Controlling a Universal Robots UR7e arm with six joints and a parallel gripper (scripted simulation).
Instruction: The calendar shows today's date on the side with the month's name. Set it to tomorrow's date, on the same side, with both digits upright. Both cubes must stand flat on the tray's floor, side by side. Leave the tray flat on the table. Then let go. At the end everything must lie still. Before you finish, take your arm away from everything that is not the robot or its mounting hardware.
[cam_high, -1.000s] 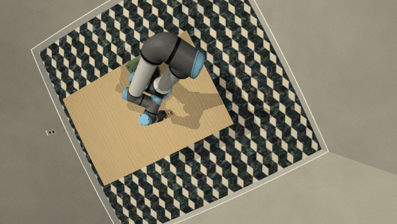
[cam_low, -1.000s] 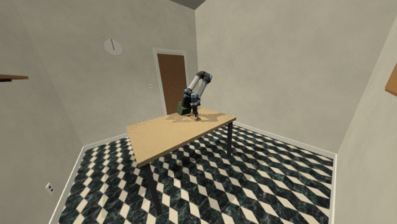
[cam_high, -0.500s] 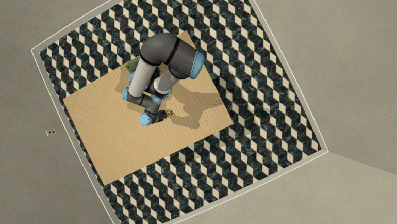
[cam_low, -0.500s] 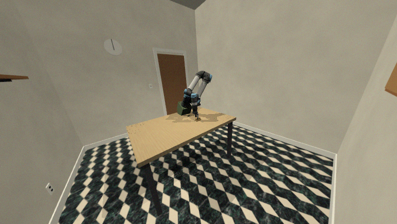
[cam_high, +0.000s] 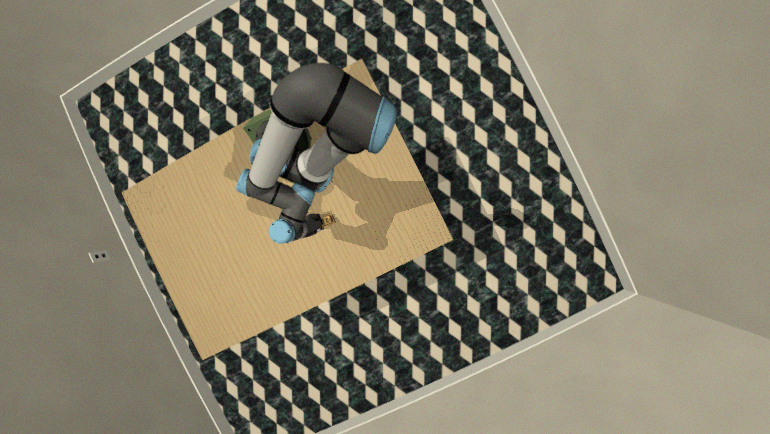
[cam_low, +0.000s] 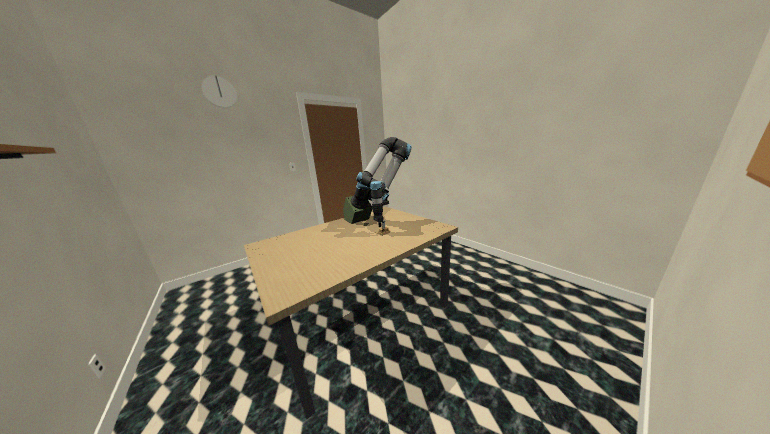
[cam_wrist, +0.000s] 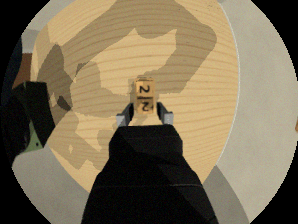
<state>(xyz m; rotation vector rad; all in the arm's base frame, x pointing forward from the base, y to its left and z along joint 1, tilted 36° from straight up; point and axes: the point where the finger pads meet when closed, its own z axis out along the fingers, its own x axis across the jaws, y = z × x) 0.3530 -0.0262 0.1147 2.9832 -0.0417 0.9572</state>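
Right now the wooden cube is 4 cm below my hand. Also, from my hand: wooden tray 6 cm below, 2 cm to the left.
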